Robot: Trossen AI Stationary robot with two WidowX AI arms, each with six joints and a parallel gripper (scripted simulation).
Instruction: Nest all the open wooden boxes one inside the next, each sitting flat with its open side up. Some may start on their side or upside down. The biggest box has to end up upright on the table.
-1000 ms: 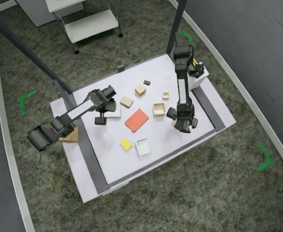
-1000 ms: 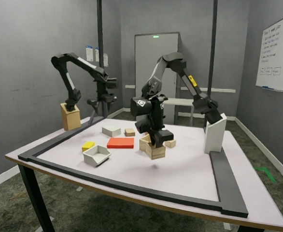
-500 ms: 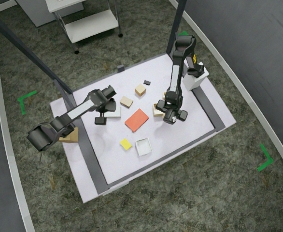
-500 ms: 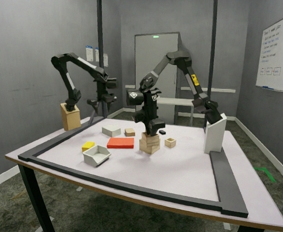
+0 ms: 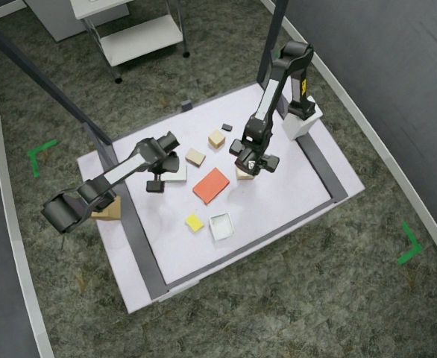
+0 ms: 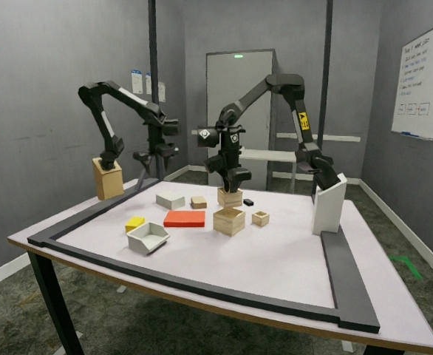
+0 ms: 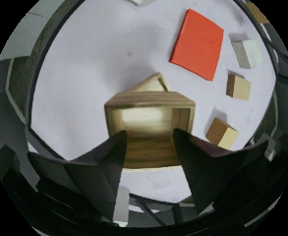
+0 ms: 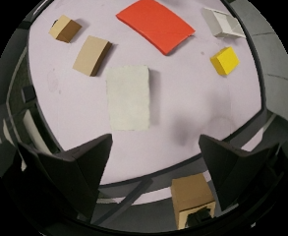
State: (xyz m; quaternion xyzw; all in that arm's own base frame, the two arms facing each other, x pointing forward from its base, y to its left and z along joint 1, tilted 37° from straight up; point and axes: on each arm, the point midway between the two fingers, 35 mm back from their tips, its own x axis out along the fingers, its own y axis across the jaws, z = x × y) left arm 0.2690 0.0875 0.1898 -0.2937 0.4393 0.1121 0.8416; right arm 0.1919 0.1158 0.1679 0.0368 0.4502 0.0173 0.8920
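Now: the mid-sized wooden box 6 cm below my left hand. From my left hand the other things lie so: biggest wooden box 15 cm below, 1 cm behind; then flat red block 17 cm to the right, 16 cm below, 1 cm behind; then small wooden box 16 cm below, 10 cm to the left, 9 cm behind.
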